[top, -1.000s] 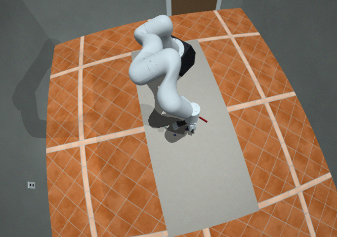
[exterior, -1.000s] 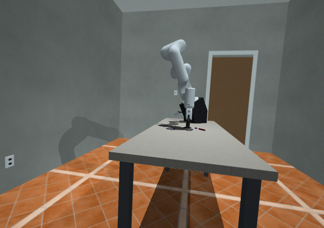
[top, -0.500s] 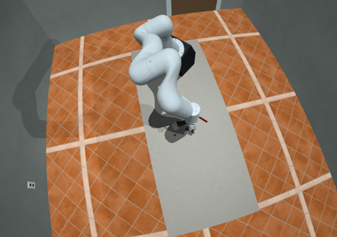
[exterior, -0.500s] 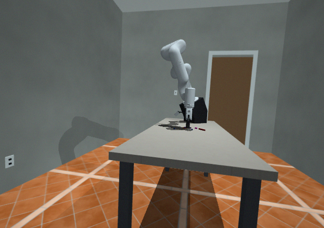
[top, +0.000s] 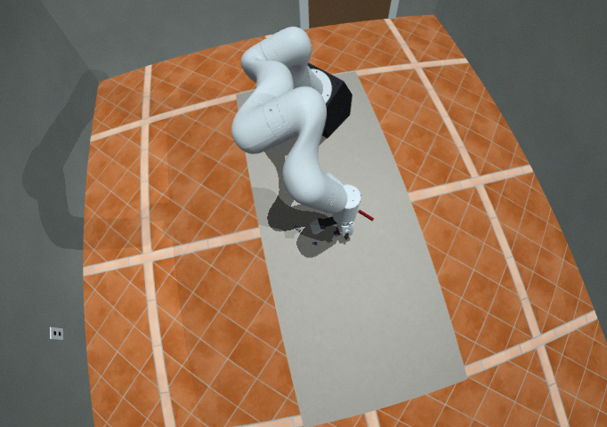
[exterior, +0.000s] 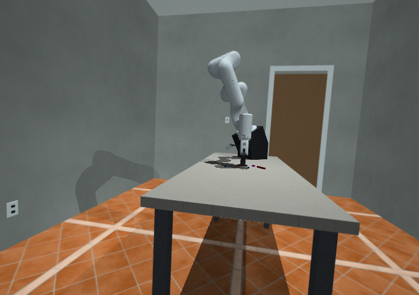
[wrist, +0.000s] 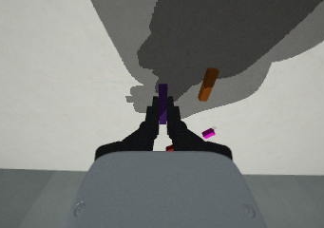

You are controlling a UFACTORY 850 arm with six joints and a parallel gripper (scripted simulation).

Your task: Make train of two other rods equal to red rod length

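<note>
Now: the purple rod 20 mm below my hand. Round my hand: red rod (30 mm behind, 130 mm to the left, 30 mm below); magenta rod (80 mm behind, 90 mm to the left, 30 mm below); orange rod (60 mm behind, 20 mm to the right, 30 mm below).
</note>
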